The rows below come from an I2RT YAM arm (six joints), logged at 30 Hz.
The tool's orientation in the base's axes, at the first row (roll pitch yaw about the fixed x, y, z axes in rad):
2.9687 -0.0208 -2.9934
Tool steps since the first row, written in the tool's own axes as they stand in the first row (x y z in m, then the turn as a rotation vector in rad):
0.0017 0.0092 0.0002 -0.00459 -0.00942 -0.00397
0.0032 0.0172 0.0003 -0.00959 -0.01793 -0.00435
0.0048 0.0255 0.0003 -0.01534 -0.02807 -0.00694
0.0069 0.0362 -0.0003 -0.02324 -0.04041 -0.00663
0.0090 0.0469 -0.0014 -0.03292 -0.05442 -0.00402
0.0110 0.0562 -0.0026 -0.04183 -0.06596 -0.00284
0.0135 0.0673 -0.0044 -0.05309 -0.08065 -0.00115
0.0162 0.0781 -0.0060 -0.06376 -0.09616 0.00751
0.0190 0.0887 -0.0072 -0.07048 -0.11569 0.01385
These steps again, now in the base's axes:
-0.0030 0.0088 0.0014 0.00606 -0.00917 0.00219
-0.0056 0.0163 0.0027 0.01223 -0.01679 0.00100
-0.0084 0.0242 0.0042 0.01947 -0.02626 0.00169
-0.0119 0.0342 0.0067 0.02902 -0.03707 -0.00090
-0.0155 0.0442 0.0096 0.04046 -0.04886 -0.00609
-0.0187 0.0527 0.0125 0.05085 -0.05860 -0.00942
-0.0227 0.0629 0.0162 0.06399 -0.07097 -0.01384
-0.0268 0.0727 0.0197 0.07635 -0.08307 -0.02526
-0.0310 0.0825 0.0227 0.08548 -0.10006 -0.03500

